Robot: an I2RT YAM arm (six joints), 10 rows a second.
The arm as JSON. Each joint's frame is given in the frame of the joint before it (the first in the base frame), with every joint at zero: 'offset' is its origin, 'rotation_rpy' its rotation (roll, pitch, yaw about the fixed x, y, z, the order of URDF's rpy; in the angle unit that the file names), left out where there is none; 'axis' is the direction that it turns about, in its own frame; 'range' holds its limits. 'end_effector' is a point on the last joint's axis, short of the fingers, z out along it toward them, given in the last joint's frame.
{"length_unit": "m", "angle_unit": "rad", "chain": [
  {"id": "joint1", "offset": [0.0, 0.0, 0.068], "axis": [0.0, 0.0, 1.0], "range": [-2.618, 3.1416]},
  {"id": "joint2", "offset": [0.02, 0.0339, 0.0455], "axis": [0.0, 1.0, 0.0], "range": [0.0, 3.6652]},
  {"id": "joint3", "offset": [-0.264, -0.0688, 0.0], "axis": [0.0, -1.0, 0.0], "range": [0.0, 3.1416]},
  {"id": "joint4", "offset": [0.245, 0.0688, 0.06], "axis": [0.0, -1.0, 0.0], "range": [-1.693, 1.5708]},
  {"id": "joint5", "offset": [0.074, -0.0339, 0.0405], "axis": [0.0, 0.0, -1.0], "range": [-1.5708, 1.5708]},
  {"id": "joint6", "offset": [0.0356, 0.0, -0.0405], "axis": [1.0, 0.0, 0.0], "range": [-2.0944, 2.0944]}
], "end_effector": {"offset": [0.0, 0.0, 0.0], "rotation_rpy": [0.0, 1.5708, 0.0]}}
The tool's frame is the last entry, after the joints.
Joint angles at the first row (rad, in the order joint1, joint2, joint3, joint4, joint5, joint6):
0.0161, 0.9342, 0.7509, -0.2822, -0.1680, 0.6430
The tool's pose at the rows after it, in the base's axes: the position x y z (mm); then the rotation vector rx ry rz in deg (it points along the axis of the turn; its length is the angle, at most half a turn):
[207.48 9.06 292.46 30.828 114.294 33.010]
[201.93 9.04 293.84 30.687 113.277 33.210]
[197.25 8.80 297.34 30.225 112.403 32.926]
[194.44 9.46 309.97 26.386 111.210 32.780]
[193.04 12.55 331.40 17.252 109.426 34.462]
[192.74 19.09 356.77 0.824 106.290 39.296]
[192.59 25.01 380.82 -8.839 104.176 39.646]
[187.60 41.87 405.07 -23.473 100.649 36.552]
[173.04 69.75 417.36 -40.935 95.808 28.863]
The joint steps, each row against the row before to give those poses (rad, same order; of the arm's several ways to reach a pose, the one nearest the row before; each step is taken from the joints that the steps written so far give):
0.0000, -0.0246, -0.0087, -0.0032, 0.0067, 0.0010
0.0008, -0.0293, -0.0115, 0.0001, 0.0024, 0.0035
0.0000, -0.0238, 0.0001, -0.0083, 0.0047, -0.0050
0.0001, -0.0128, 0.0331, -0.0123, -0.0194, -0.0426
0.0014, 0.0001, 0.0619, -0.0040, -0.0818, -0.0854
0.0011, 0.0174, 0.0757, 0.0142, -0.1895, -0.1336
0.0189, 0.0302, 0.0976, -0.0432, -0.0722, -0.0989
0.0866, 0.0269, 0.1066, -0.0680, -0.0180, -0.1827
0.1761, 0.0039, 0.0677, -0.0875, 0.0913, -0.2564

